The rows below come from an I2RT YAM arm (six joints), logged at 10 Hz.
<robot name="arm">
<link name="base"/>
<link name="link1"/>
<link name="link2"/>
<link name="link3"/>
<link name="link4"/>
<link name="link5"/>
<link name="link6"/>
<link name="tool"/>
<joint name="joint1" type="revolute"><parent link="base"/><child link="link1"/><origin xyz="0 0 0.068"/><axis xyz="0 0 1"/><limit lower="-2.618" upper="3.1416"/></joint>
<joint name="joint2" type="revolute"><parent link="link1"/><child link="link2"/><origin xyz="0.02 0.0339 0.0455" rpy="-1.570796 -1.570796 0"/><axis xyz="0 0 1"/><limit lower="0" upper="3.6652"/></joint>
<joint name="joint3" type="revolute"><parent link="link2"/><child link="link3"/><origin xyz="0 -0.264 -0.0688" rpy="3.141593 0 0"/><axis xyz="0 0 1"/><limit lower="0" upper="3.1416"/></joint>
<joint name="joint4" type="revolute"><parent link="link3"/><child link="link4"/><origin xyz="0.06 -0.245 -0.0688"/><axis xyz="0 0 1"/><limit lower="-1.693" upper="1.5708"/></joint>
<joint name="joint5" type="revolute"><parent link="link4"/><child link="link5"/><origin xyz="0.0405 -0.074 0.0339" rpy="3.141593 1.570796 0"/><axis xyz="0 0 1"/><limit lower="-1.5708" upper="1.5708"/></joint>
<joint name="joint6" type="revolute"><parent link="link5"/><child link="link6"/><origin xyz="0 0.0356 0.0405" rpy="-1.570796 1.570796 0"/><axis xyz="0 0 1"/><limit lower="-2.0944" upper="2.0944"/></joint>
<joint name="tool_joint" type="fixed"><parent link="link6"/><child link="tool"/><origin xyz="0 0 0" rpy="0 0 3.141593"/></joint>
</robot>
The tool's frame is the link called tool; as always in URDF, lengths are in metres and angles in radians.
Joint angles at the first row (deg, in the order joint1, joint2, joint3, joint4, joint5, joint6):
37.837 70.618 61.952 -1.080 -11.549 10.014
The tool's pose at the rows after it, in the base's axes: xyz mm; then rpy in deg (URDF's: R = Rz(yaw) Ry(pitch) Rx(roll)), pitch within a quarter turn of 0, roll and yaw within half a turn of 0:
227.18, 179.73, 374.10, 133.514, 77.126, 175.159
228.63, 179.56, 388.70, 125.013, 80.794, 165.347
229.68, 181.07, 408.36, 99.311, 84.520, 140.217
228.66, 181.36, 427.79, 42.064, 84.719, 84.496
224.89, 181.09, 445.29, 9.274, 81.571, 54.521
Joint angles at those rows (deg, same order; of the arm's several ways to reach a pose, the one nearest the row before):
37.793 70.277 63.103 -1.679 -4.525 8.707
37.793 70.531 65.059 0.198 -2.877 7.296
37.877 71.225 68.111 2.227 -3.070 5.361
37.881 71.611 70.740 4.801 -4.419 3.847
37.969 71.652 72.889 7.146 -7.103 2.412

